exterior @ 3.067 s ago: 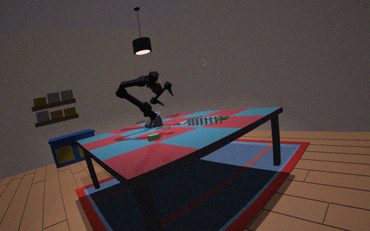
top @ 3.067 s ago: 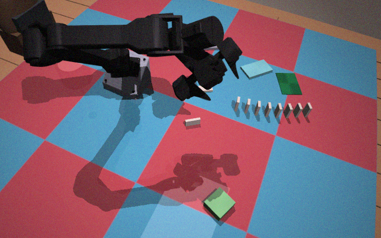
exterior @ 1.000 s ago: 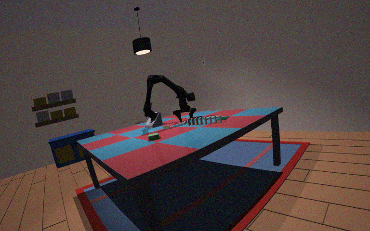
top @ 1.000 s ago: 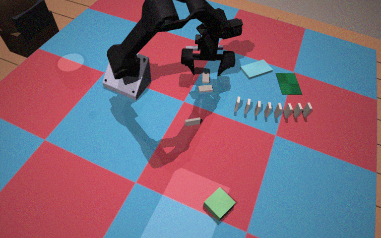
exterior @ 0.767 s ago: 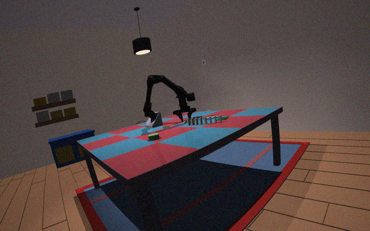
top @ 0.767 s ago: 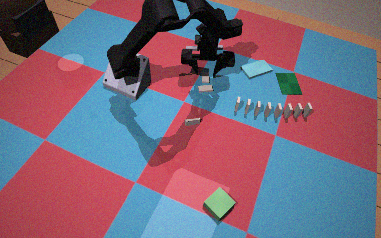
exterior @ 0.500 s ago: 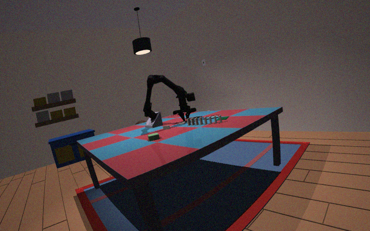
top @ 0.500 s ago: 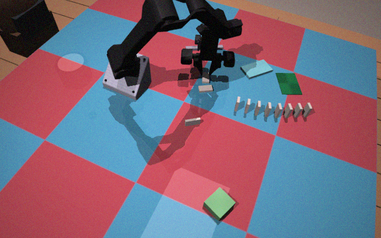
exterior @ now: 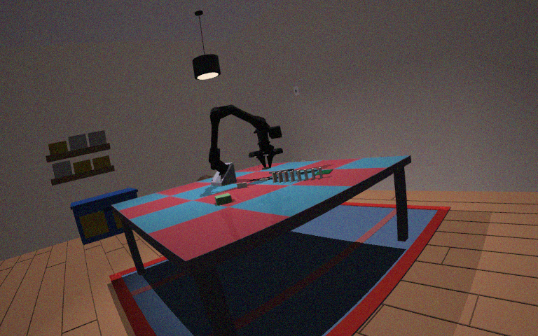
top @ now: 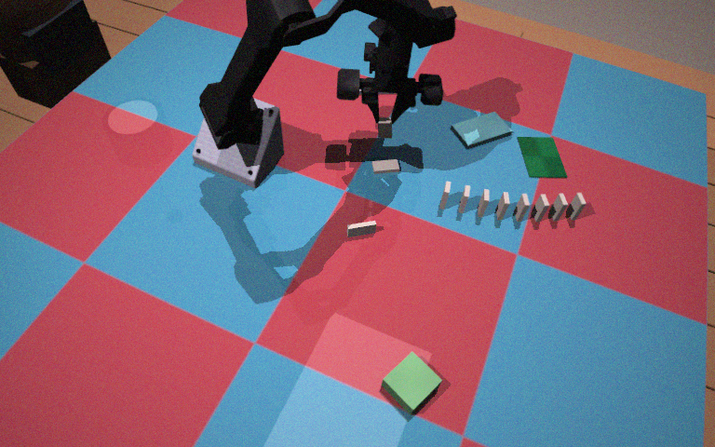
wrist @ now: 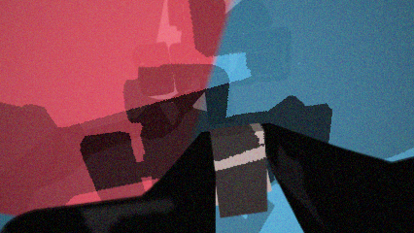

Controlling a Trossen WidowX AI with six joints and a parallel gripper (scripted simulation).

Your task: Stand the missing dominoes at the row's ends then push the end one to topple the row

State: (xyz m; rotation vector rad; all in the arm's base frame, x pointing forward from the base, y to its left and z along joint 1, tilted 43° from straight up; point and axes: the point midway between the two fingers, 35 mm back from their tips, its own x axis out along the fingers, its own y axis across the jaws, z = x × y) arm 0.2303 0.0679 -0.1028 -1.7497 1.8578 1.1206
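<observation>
The grey bar is 40 mm behind my gripper tip, 150 mm to the left of it and 50 mm below it. Also, from my gripper tip: dark green flat tile 320 mm ahead, 60 mm to the left, 50 mm below; then light blue flat tile 190 mm ahead, 100 mm to the left, 50 mm below; then light green block 160 mm ahead, 460 mm to the right, 40 mm below.
</observation>
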